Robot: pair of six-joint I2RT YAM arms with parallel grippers.
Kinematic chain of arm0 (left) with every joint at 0, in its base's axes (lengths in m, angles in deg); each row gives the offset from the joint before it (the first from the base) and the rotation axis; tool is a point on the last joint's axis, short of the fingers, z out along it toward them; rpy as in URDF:
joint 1: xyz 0 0 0.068 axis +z
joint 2: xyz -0.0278 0.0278 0.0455 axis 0.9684 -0.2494 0
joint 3: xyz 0.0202 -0.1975 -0.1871 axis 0.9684 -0.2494 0
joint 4: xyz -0.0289 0.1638 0.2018 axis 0.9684 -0.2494 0
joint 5: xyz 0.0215 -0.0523 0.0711 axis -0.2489 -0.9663 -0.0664
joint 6: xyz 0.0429 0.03 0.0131 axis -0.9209 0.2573 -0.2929
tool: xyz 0 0 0 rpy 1.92 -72.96 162.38
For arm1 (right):
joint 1: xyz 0 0 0.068 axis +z
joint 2: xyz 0.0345 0.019 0.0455 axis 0.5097 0.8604 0
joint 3: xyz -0.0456 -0.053 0.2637 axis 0.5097 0.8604 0
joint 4: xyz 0.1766 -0.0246 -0.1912 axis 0.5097 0.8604 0
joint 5: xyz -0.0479 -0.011 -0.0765 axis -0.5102 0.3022 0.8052
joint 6: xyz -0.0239 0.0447 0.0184 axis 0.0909 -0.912 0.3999
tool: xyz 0 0 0 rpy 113.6 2.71 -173.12
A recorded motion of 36 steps. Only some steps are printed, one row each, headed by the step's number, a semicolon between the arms.
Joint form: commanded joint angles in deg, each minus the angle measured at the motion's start. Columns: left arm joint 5, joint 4, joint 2, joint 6, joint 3, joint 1; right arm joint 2, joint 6, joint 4, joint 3, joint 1, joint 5.
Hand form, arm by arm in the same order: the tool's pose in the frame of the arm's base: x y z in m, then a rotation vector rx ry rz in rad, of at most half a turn. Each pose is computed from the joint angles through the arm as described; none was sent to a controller.
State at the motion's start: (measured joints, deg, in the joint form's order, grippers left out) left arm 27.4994 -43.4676 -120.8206 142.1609 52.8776 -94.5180; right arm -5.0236 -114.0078 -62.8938 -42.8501 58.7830 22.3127
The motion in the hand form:
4: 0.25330 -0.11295 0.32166 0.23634 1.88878 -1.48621; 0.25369 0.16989 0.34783 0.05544 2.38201 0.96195
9: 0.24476 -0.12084 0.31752 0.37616 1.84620 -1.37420; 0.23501 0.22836 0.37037 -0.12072 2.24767 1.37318
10: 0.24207 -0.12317 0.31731 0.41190 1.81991 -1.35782; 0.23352 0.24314 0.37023 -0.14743 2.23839 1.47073
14: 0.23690 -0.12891 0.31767 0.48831 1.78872 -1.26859; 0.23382 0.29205 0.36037 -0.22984 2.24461 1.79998
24: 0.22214 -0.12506 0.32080 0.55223 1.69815 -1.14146; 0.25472 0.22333 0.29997 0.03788 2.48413 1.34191
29: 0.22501 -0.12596 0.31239 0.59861 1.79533 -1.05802; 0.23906 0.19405 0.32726 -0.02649 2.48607 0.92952
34: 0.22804 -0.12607 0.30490 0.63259 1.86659 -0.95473; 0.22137 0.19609 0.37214 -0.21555 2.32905 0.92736
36: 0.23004 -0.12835 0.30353 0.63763 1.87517 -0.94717; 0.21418 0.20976 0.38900 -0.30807 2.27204 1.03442
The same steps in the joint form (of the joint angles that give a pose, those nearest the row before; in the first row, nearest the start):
4: -1.09 1.73 6.17 -10.77 2.55 0.28; -3.29 7.39 14.90 -7.39 3.94 10.39
9: 1.29 0.66 7.35 -20.04 1.34 -2.10; -0.98 -1.29 0.84 -9.22 13.58 2.12
10: 1.65 1.73 7.72 -21.60 0.74 -2.80; 0.67 -4.06 -2.69 -9.64 15.40 -0.26
14: 4.39 0.26 8.45 -27.75 0.72 -4.62; 8.02 -14.56 -15.18 -11.37 20.03 -9.91
24: 8.25 1.05 12.58 -34.40 -1.80 -5.57; 3.34 -4.99 -0.21 -1.07 10.35 -1.84
29: 9.69 -7.46 11.46 -40.52 0.04 -5.65; -1.83 7.34 16.66 -5.57 9.39 11.95
34: 12.72 -13.49 10.31 -46.02 1.35 -5.74; -4.88 14.07 18.37 -11.18 12.02 13.87
36: 13.18 -13.71 9.55 -46.40 1.72 -6.06; -4.17 14.18 16.91 -14.23 14.55 10.81

